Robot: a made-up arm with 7 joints.
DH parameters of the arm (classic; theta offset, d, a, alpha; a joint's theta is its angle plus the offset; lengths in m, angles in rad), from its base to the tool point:
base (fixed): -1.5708 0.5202 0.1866 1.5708
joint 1: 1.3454 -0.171 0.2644 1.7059
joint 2: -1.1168 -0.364 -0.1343 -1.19
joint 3: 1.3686 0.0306 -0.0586 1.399
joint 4: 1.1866 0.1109 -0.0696 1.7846
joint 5: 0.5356 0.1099 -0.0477 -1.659
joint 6: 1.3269 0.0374 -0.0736 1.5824
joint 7: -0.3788 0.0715 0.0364 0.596
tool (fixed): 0.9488 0.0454 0 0
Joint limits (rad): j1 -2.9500..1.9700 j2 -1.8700..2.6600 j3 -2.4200..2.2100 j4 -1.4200..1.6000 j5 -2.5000..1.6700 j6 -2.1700..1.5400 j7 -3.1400..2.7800
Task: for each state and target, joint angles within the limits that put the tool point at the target. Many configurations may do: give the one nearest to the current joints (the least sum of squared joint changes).
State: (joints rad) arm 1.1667 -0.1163 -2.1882 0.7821 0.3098 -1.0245 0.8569
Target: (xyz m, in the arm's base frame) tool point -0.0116 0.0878 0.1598
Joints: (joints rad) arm 1.1742 -0.0575 -2.4200 -0.4599 0.3882 -1.6673 0.9076
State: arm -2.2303 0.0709 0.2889 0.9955 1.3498 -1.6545 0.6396
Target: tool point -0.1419 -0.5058 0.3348
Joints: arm -2.7737 0.3100 0.6681 1.5847 1.3601 -1.5923 0.6232
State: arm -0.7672 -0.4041 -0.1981 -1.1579 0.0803 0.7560 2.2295
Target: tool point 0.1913 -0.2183 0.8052
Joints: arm -0.8637 -0.3240 -0.0972 -1.1462 0.0710 0.7910 2.2350
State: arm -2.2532 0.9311 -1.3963 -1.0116 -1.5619 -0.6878 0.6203
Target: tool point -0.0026 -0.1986 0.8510
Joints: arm -1.6950 0.3118 -1.6279 -1.4200 -1.4422 -0.9509 0.5165
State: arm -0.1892 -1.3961 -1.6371 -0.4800 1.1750 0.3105 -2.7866
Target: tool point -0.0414 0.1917 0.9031
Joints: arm 0.6459 -1.8700 -1.8666 -0.3448 0.6842 1.0578 -2.7016
